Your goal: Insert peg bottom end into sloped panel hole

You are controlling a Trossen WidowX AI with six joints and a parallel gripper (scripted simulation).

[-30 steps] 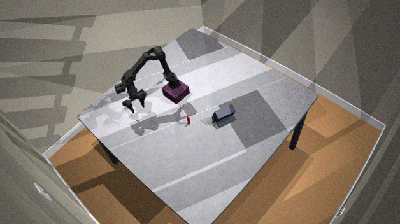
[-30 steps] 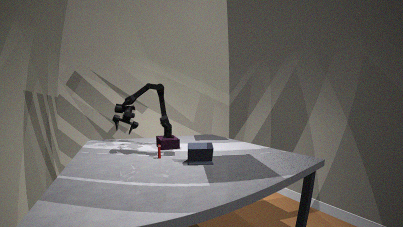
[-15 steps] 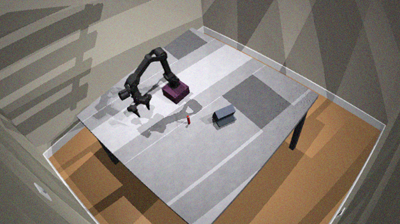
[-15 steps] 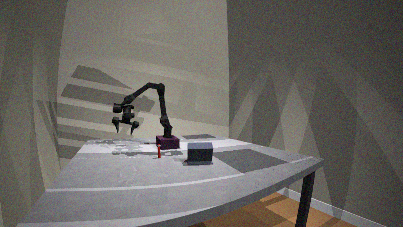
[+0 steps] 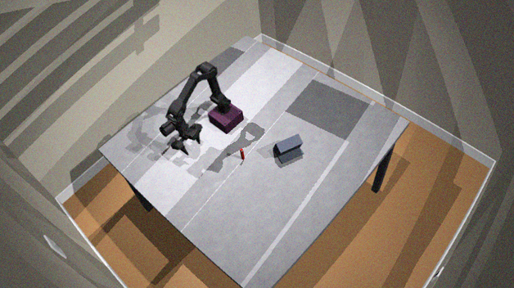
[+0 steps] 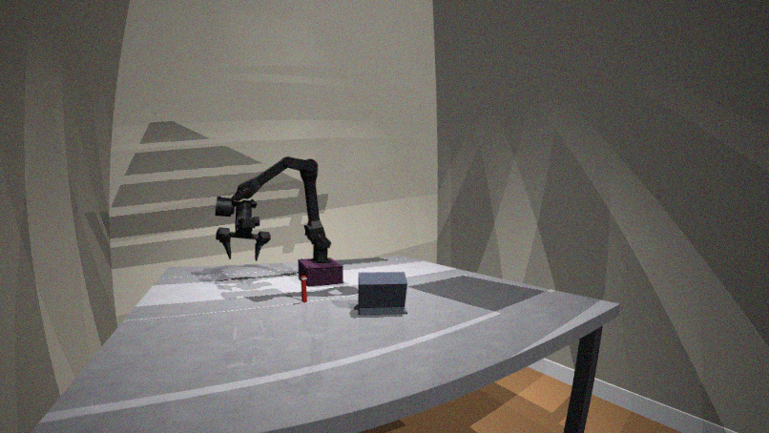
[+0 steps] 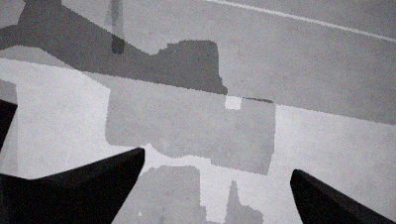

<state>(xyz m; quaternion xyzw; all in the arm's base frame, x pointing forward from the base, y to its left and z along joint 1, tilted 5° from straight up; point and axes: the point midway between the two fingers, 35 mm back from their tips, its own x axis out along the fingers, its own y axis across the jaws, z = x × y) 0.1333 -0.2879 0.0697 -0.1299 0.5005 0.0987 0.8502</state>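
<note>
The red peg lies 19 cm to the left of my gripper tip, 14 cm ahead of it and 5 cm below it. Round my gripper tip: grey sloped panel 40 cm to the left, 26 cm ahead, 7 cm below.
</note>
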